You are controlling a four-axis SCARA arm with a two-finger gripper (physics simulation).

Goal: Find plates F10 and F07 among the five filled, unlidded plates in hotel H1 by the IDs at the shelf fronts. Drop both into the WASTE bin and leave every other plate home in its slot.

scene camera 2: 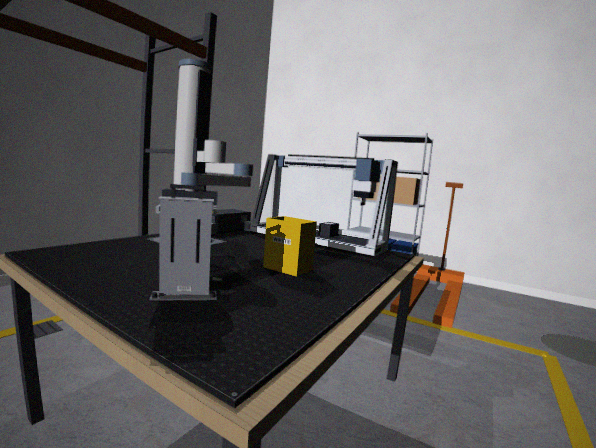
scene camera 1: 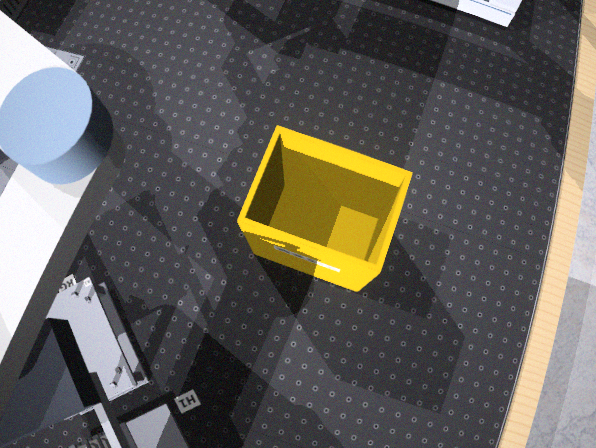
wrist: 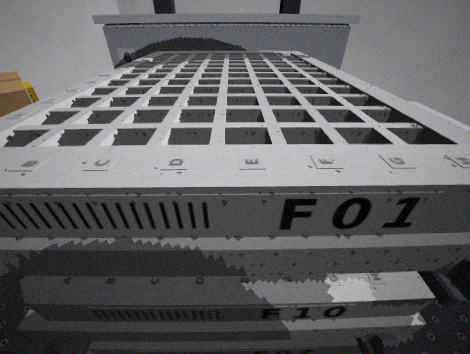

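Places are measured from the arm's base along level axes (x back, y left, z down), in centimetres.
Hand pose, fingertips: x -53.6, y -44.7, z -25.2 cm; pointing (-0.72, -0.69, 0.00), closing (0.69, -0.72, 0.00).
Each offset is from my fingertips to the centre of the thing. "*": to the spot under its first point.
In the wrist view, plate F01 {dx +1.5, dy +1.9, dz -1.9 cm} (wrist: 255, 217) fills the middle, very close, its open wells facing up. Plate F10 {dx +1.5, dy +1.9, dz +0.9 cm} (wrist: 227, 313) sits one shelf below, partly in shadow. Another plate's ID is cut off at the bottom edge. Plate F07 cannot be made out. Hotel H1's grey panel {* dx +0.2, dy -6.2, dz -3.1 cm} (wrist: 315, 42) stands behind F01. My gripper (wrist: 235, 145) is open; slivers of its fingers show on both sides of F01, the rest hidden by that plate. The yellow WASTE bin {dx -11.0, dy +42.1, dz +14.0 cm} (scene camera 1: 345, 161) (scene camera 2: 306, 250) stands upright on the table; its visible inside holds no plate.
A grey slotted tower {dx -1.4, dy -0.9, dz +7.9 cm} (scene camera 2: 185, 250) stands in front of the arm column (scene camera 2: 187, 120) in scene camera 2. The arm's blue joint cap (scene camera 1: 45, 115) is at left in scene camera 1. An H1 label {* dx -1.3, dy +13.0, dz +23.9 cm} (scene camera 1: 188, 401) lies near the bottom. A gantry frame (scene camera 2: 320, 161) stands beyond the bin.
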